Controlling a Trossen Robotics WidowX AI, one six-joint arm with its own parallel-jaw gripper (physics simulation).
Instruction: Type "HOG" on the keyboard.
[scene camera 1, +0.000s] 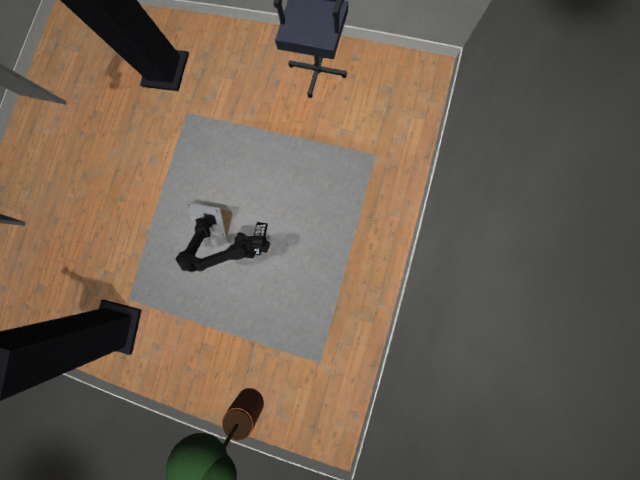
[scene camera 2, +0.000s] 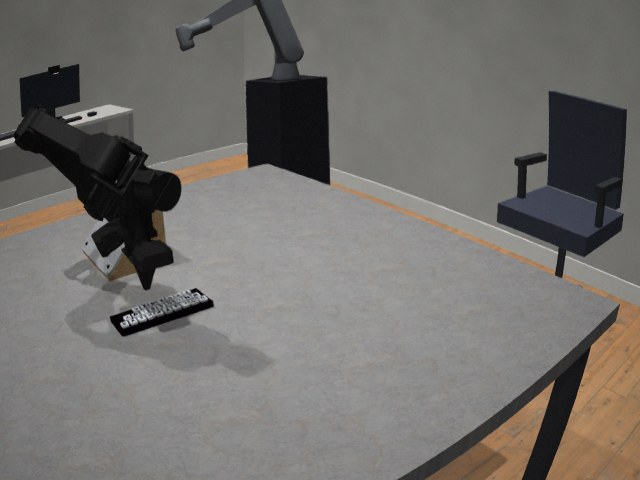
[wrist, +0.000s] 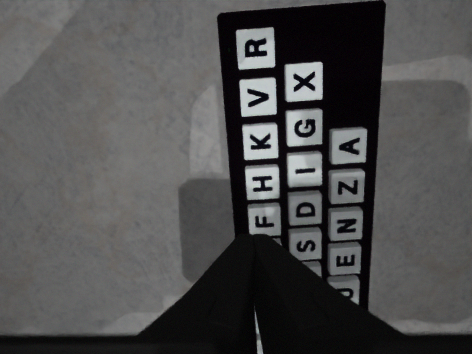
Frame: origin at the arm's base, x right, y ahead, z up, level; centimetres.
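Seen in the pictures: gripper, between the fingertips: (scene camera 2: 146, 289) (wrist: 252, 247); arm's base, origin of its link: (scene camera 1: 210, 218).
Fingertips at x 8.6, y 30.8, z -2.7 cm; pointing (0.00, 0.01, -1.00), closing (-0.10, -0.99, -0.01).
Note:
Pixels of each thing's middle, then the offset from my fingertips to it. Level surfaces: height alone.
- black keyboard, middle of its body: (wrist: 302, 229) (scene camera 2: 160, 311) (scene camera 1: 258, 238) dy -2.5, dx -2.9, dz -6.2 cm
- H key, middle of its body: (wrist: 262, 182) dy -0.7, dx +0.0, dz -5.5 cm
- G key, middle of its body: (wrist: 303, 127) dy -2.7, dx +2.3, dz -5.5 cm
- F key, middle of its body: (wrist: 264, 219) dy -0.7, dx -1.9, dz -5.5 cm
- grey table, height of its surface: dz -7.1 cm
A black keyboard (scene camera 1: 261, 227) (scene camera 2: 124, 330) (wrist: 350, 30) with white letter keys lies on the grey table. In the wrist view the H key (wrist: 262, 182) is in the left row and the G key (wrist: 304, 127) is in the middle row. The O key does not show in the wrist view; the fingers cover the lower part of the keyboard. My gripper (scene camera 2: 147, 287) (wrist: 252, 247) is shut and empty. It points down over the keyboard, and in the wrist view its tips appear at the lower edge of the F key (wrist: 264, 218). In scene camera 2 the tips are above the keyboard.
The grey table (scene camera 1: 289, 170) (scene camera 2: 361, 289) bears a white and wooden angled block (scene camera 1: 225, 222) (scene camera 2: 159, 227) behind the arm. A blue chair (scene camera 1: 312, 25) (scene camera 2: 558, 211), a black pedestal (scene camera 2: 286, 129) with another arm and a plant pot (scene camera 1: 245, 408) stand off the table.

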